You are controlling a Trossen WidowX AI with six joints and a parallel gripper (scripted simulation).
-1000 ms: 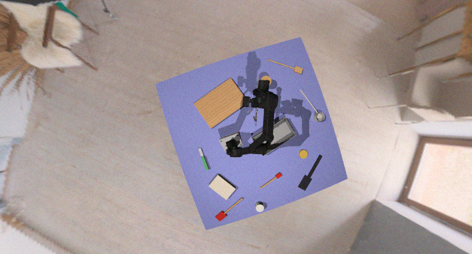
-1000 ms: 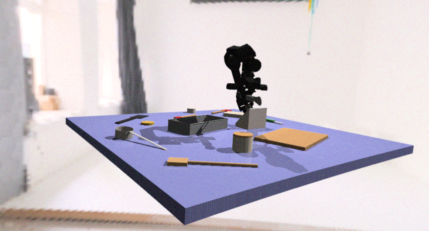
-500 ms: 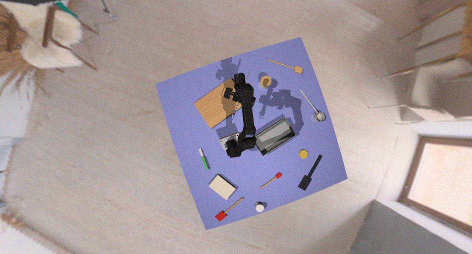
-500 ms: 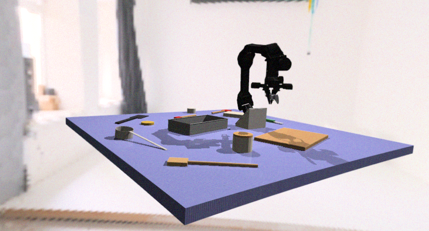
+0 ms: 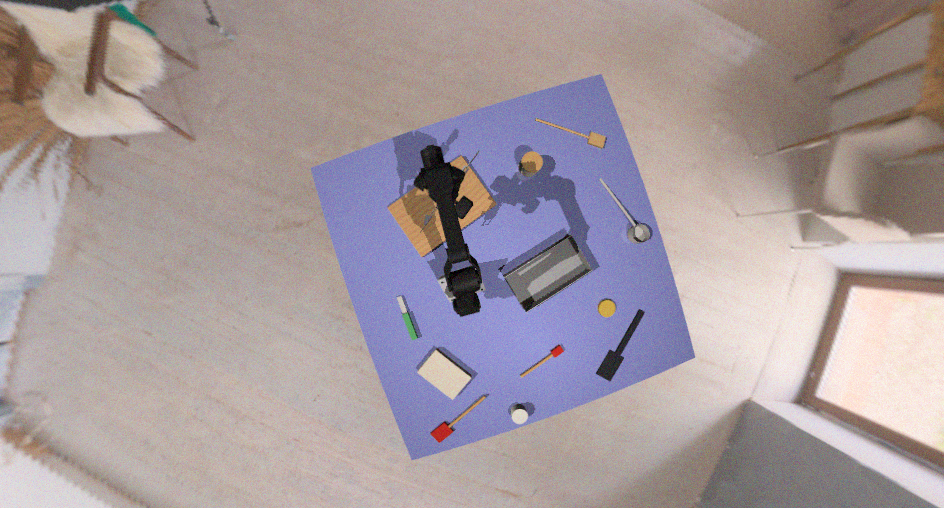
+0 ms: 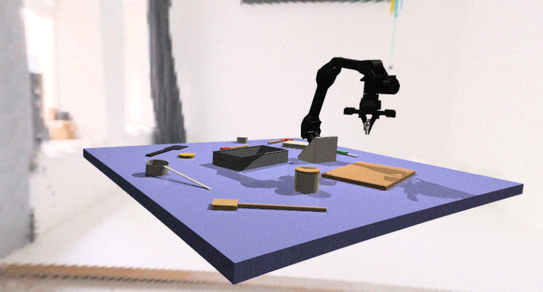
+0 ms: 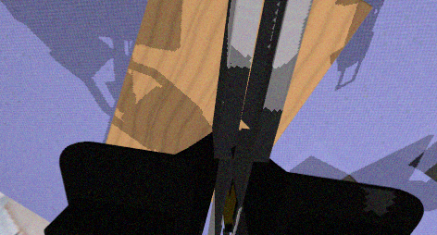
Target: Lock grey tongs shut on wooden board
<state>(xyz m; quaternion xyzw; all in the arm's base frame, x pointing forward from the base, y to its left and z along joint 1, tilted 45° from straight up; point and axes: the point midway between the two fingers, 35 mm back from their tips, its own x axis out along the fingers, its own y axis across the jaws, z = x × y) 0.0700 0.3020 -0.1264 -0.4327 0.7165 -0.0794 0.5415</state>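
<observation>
Now: the wooden board 30 mm behind my gripper tip, 10 mm to the left of it and 150 mm below it. Round my gripper tip: wooden lid 350 mm ahead, 30 mm to the left, 130 mm below; roasting tin 260 mm ahead, 390 mm to the right, 130 mm below; cream block 270 mm behind, 610 mm to the right, 150 mm below.
</observation>
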